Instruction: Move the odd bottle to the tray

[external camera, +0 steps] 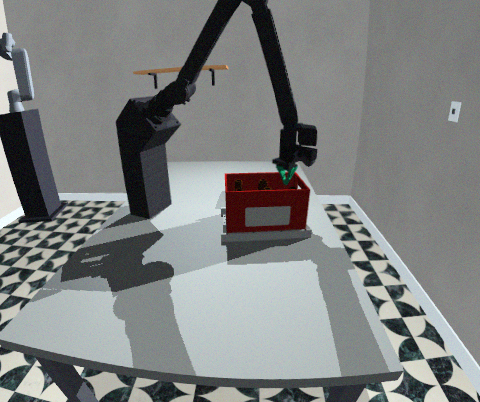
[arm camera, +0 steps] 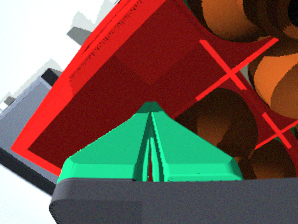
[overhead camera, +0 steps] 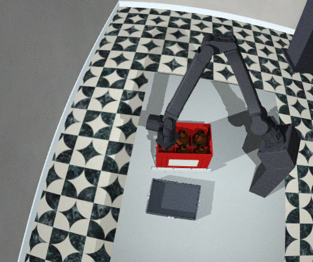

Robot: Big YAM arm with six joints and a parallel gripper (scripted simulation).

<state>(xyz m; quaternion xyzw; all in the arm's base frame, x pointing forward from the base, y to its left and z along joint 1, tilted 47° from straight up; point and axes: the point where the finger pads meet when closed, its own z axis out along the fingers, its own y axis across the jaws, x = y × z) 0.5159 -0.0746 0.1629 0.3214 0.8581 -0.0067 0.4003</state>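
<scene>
Right now the crate is 9 cm behind my hand, 4 cm to the right of it and 7 cm below it. The rest, counted from my hand: dark grey tray: 3 cm behind, 23 cm to the left, 14 cm below; then glass bottle: 9 cm behind, 8 cm to the right, 6 cm below.
</scene>
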